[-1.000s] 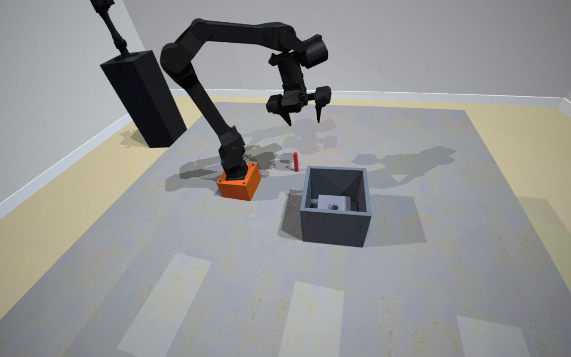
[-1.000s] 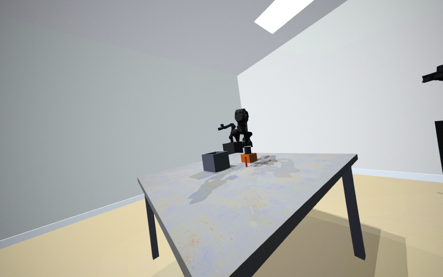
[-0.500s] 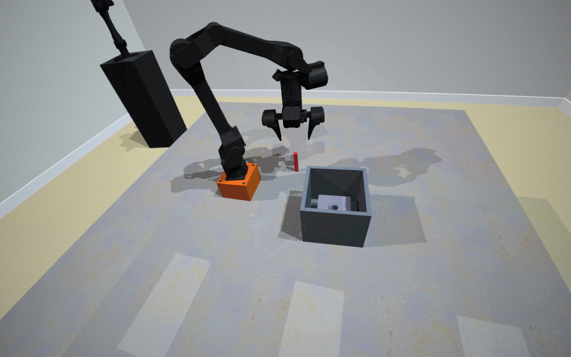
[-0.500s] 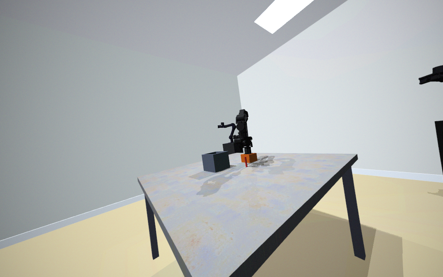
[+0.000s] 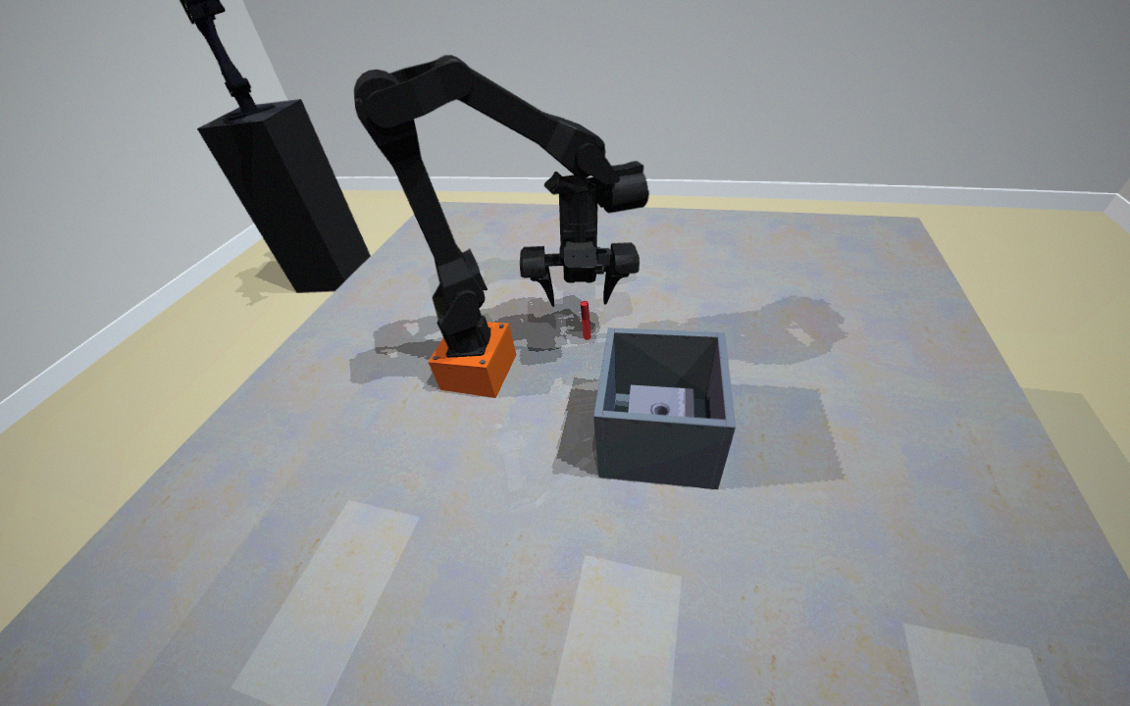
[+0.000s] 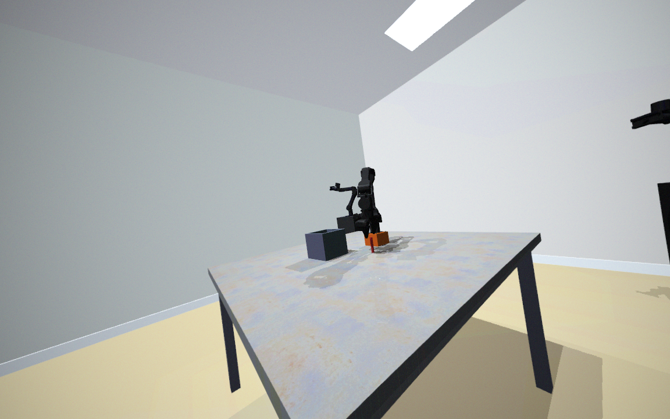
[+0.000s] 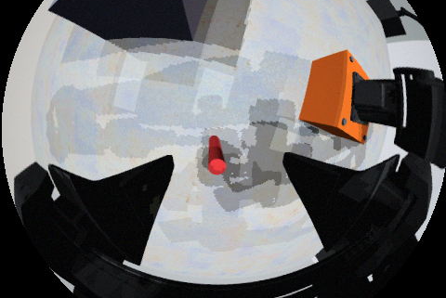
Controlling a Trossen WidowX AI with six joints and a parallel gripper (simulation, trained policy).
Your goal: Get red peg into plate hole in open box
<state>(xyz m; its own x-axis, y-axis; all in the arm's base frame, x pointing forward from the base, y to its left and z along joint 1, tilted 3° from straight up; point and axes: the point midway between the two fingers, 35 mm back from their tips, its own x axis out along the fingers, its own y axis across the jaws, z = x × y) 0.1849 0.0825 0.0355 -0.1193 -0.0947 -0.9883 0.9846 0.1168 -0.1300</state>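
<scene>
The red peg is 40 mm below my gripper tip, 10 mm to the left of it and 10 mm ahead of it. The rest, counted from my gripper tip: light grey plate (210 mm to the right, 120 mm ahead, 40 mm below).
</scene>
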